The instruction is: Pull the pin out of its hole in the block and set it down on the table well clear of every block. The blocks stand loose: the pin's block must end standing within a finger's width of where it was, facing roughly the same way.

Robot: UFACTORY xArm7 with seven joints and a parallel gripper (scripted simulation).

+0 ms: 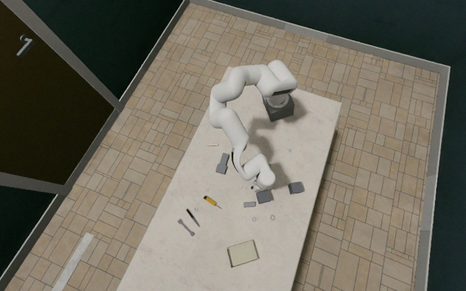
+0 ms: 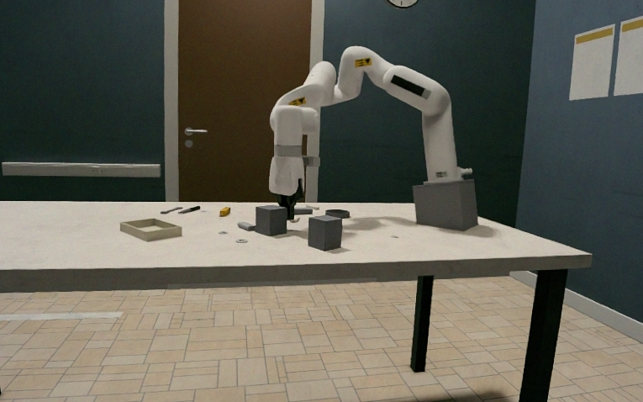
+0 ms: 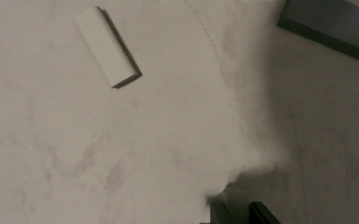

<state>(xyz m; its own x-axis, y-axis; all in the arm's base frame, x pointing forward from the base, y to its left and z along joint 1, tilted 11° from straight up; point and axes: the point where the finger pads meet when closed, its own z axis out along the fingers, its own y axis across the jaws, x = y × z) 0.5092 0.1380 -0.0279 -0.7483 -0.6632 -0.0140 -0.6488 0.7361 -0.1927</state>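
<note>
Right now the pale piece is 20 mm below my hand, 10 mm to the left of it and 10 mm ahead of it. Round my hand: shallow tray (350 mm ahead, 70 mm to the left, 40 mm below); then grey cylinder (110 mm ahead, 40 mm below, 10 mm to the right).
</note>
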